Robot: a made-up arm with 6 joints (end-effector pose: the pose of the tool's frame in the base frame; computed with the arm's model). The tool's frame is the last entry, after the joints.
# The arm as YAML. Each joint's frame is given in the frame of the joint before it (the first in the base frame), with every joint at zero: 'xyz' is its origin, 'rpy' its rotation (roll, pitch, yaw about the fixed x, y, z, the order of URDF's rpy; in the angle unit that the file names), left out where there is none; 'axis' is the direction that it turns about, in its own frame. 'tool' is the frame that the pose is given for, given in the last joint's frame.
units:
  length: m
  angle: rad
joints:
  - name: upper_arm
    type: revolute
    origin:
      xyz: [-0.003, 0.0, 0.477]
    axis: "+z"
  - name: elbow
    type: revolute
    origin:
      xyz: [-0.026, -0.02, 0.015]
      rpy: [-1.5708, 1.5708, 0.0]
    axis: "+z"
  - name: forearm
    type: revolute
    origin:
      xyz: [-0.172, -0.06, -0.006]
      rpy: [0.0, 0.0, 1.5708]
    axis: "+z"
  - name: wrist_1
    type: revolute
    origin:
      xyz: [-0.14, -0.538, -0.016]
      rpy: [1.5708, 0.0, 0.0]
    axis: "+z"
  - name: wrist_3
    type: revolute
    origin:
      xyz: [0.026, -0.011, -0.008]
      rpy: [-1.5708, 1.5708, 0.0]
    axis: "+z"
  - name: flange
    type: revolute
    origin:
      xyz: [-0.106, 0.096, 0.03]
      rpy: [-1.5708, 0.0, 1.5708]
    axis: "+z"
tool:
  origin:
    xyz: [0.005, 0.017, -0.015]
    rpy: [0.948, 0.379, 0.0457]
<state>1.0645 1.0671 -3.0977 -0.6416 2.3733 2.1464</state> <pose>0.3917 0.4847 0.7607 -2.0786 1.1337 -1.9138</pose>
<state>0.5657 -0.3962 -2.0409 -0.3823 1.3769 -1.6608</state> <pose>0.3259 0.1458 1.2034 1.3695 2.6914 0.0404</pose>
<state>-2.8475 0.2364 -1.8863 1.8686 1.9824 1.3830</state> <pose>-0.5730 -0.2667 0.8813 1.1465 1.1613 -1.7428</pose>
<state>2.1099 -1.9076 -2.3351 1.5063 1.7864 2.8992</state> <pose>0.3348 -0.7467 0.6137 -0.7915 -0.3851 1.4920</pose>
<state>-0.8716 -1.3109 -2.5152 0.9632 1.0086 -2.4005</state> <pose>-0.4454 0.5526 1.0210 0.4498 1.2162 -0.0436</pose>
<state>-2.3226 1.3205 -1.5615 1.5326 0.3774 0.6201</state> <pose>-0.3581 -0.2829 -0.1185 -1.5279 -1.8957 0.9920</pose>
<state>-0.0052 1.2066 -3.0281 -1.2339 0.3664 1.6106</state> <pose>0.7435 -0.0269 0.7838 -1.1315 -0.3940 -2.4486</pose>
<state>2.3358 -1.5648 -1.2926 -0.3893 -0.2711 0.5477</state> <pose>0.1698 -0.1693 1.1839 1.0982 -0.0007 -0.6671</pose>
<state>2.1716 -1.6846 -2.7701 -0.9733 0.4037 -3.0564</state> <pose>0.4871 -0.7111 0.5788 1.6000 1.3096 1.3477</pose>
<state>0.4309 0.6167 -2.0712 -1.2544 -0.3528 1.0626</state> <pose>0.6378 0.3383 0.6885 -0.7827 -1.4312 -1.4074</pose>
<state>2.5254 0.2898 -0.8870 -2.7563 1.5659 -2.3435</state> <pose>-0.4508 0.4614 0.2466 0.0590 -0.1774 -0.0713</pose>
